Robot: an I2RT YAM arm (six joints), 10 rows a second.
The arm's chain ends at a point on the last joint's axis. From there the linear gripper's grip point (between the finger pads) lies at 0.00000 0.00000 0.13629 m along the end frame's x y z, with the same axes.
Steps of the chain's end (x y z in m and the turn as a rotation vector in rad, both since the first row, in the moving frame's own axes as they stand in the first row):
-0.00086 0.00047 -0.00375 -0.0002 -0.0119 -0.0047
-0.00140 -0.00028 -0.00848 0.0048 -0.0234 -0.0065
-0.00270 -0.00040 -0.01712 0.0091 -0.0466 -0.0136
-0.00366 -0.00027 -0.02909 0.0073 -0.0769 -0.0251
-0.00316 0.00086 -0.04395 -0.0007 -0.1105 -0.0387
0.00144 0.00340 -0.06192 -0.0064 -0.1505 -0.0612
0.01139 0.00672 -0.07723 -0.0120 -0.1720 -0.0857
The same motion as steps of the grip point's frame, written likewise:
-0.00248 0.00050 -0.00376 -0.0002 -0.0119 -0.0047
-0.00459 -0.00092 -0.00852 0.0048 -0.0234 -0.0065
-0.00906 -0.00160 -0.01727 0.0091 -0.0466 -0.0136
-0.01414 -0.00113 -0.02950 0.0073 -0.0769 -0.0251
-0.01818 0.00125 -0.04478 -0.0007 -0.1105 -0.0387
-0.01895 0.00489 -0.06346 -0.0064 -0.1505 -0.0612
-0.01184 0.00935 -0.07925 -0.0120 -0.1720 -0.0857

